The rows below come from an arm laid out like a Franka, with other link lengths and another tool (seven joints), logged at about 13 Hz.
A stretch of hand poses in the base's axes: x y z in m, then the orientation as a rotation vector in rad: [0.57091 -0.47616 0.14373 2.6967 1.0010 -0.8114]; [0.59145 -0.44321 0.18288 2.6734 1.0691 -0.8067]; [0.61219 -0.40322 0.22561 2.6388 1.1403 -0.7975]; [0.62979 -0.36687 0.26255 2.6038 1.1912 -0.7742]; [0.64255 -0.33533 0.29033 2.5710 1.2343 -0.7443]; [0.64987 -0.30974 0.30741 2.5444 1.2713 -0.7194]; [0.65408 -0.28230 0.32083 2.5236 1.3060 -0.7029]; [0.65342 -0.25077 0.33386 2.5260 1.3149 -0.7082]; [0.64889 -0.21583 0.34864 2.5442 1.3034 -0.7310]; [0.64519 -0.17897 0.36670 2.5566 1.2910 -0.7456]
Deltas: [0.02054 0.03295 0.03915 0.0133 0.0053 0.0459]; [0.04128 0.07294 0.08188 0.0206 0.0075 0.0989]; [0.05888 0.10929 0.11882 0.0189 -0.0030 0.1436]; [0.07164 0.14083 0.14660 0.0160 -0.0189 0.1845]; [0.07896 0.16642 0.16368 0.0157 -0.0317 0.2187]; [0.08317 0.19386 0.17710 0.0191 -0.0383 0.2478]; [0.08251 0.22539 0.19013 0.0258 -0.0327 0.2501]; [0.07798 0.26033 0.20491 0.0329 -0.0175 0.2324]; [0.07428 0.29719 0.22297 0.0355 -0.0087 0.2184]
